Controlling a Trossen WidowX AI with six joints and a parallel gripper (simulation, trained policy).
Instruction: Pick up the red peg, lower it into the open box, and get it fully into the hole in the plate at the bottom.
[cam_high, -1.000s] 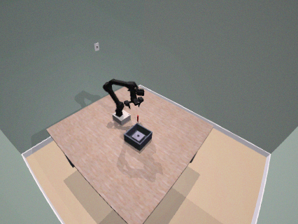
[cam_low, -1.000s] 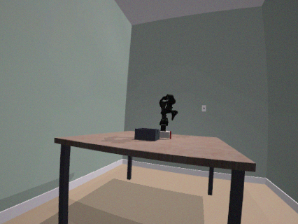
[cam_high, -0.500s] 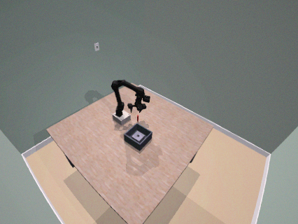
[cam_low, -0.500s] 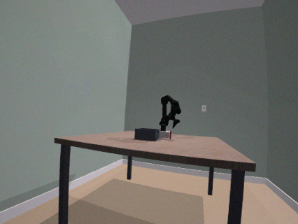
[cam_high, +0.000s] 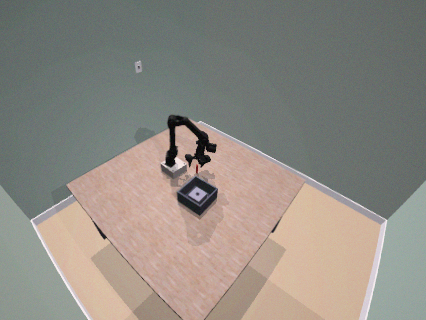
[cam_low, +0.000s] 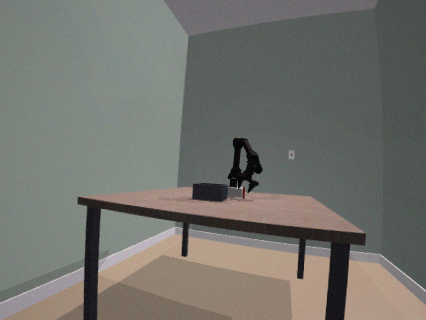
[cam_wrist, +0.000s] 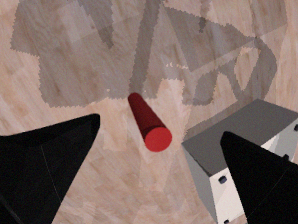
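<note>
Now: the red peg 1 cm ahead of my gripper tip, 1 cm to the left of it and 2 cm below it. From my gripper tip the other things lie so: dark box 15 cm ahead, 21 cm to the right, 3 cm below; then grey plate 15 cm ahead, 21 cm to the right, 1 cm below.
</note>
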